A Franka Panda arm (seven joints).
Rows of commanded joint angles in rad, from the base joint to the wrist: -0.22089 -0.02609 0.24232 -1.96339 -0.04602 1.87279 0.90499; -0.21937 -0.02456 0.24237 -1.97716 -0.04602 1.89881 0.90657; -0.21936 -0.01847 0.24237 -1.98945 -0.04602 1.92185 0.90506; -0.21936 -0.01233 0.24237 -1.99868 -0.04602 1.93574 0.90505; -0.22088 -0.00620 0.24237 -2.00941 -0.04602 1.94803 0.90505; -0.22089 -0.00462 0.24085 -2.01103 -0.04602 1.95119 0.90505; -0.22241 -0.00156 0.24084 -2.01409 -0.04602 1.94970 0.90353; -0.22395 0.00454 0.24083 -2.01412 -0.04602 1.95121 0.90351
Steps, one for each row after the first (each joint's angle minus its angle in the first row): 0.00152 0.00153 0.00005 -0.01377 0.00000 0.02602 0.00158; 0.00153 0.00762 0.00005 -0.02606 0.00000 0.04906 0.00007; 0.00153 0.01376 0.00005 -0.03529 0.00000 0.06295 0.00006; 0.00001 0.01989 0.00005 -0.04602 0.00000 0.07524 0.00006; 0.00000 0.02147 -0.00147 -0.04764 0.00000 0.07840 0.00006; -0.00152 0.02453 -0.00148 -0.05070 0.00000 0.07691 -0.00146; -0.00306 0.03063 -0.00149 -0.05073 0.00000 0.07842 -0.00148
